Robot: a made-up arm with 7 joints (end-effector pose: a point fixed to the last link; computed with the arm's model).
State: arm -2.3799 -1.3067 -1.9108 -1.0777 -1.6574 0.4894 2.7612
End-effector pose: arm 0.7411 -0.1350 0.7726 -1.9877 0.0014 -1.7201
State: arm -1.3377 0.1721 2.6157 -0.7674 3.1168 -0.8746 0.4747
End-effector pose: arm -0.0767 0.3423 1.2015 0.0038 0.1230 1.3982
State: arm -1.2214 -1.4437 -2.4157 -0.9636 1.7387 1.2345 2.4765
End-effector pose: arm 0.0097 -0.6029 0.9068 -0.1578 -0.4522 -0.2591
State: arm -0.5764 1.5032 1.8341 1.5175 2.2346 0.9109 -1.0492
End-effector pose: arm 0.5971 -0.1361 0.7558 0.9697 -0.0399 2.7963
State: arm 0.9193 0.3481 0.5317 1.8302 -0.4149 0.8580 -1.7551
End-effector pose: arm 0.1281 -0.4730 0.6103 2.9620 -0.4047 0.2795
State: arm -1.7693 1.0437 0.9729 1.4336 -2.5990 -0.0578 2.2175
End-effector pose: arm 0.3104 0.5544 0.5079 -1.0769 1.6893 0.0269
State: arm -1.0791 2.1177 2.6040 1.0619 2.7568 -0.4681 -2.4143
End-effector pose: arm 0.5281 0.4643 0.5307 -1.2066 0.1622 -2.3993
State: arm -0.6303 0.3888 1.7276 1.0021 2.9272 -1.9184 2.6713
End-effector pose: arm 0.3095 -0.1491 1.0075 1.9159 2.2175 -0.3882
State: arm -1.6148 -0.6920 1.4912 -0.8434 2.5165 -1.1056 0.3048
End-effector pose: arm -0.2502 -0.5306 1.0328 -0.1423 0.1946 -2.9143
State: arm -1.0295 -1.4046 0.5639 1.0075 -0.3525 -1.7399 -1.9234
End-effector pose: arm -0.1993 -0.6147 0.7469 -0.5714 -2.4769 1.1892
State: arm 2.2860 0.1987 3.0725 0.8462 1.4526 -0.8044 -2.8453
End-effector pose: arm 0.0778 0.2018 1.2472 -0.8365 0.9024 2.3477
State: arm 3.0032 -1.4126 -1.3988 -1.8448 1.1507 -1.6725 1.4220
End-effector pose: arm 0.2503 0.3585 0.3881 0.3179 -2.8526 0.5511
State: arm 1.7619 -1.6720 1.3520 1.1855 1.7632 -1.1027 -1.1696
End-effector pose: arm -0.2059 0.6101 0.5746 0.2728 -0.3050 -2.5527
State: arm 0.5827 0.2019 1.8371 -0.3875 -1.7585 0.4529 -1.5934
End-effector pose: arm 0.2915 0.1199 1.3124 0.4911 0.6916 0.8247
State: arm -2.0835 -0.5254 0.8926 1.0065 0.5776 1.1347 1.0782
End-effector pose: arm 0.4051 0.0115 1.0748 -1.5277 1.1165 -0.1605
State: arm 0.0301 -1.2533 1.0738 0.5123 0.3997 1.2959 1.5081
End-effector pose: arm -0.6846 -0.2211 0.7571 0.7625 1.5514 -1.4275
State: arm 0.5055 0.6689 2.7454 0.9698 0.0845 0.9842 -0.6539
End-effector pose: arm -0.0158 -0.1632 1.2217 1.7612 -0.5195 -2.3740
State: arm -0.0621 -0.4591 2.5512 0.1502 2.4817 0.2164 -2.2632
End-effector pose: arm -0.4733 -0.0675 1.2456 0.6812 -0.2713 -2.6609
